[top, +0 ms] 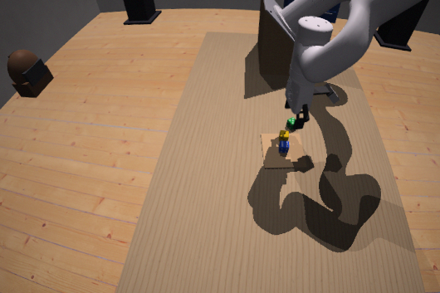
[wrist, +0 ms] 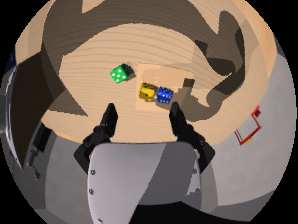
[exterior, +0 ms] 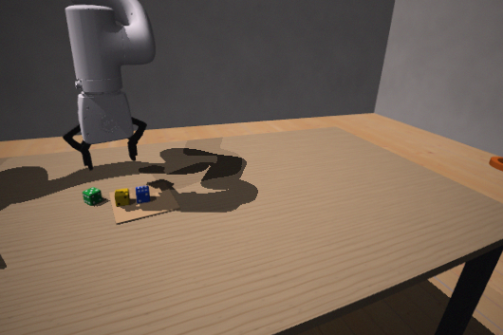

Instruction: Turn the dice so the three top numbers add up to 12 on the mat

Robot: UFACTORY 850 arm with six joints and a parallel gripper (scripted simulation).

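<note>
The green die is 10 cm below my hand, 5 cm behind it and 1 cm to the left of it. The rest, counted from my hand: yellow die (9 cm below, 2 cm to the right, 1 cm ahead); then tan mat (11 cm below, 6 cm ahead, 2 cm to the right); then blue die (9 cm below, 6 cm ahead, 2 cm to the right).
</note>
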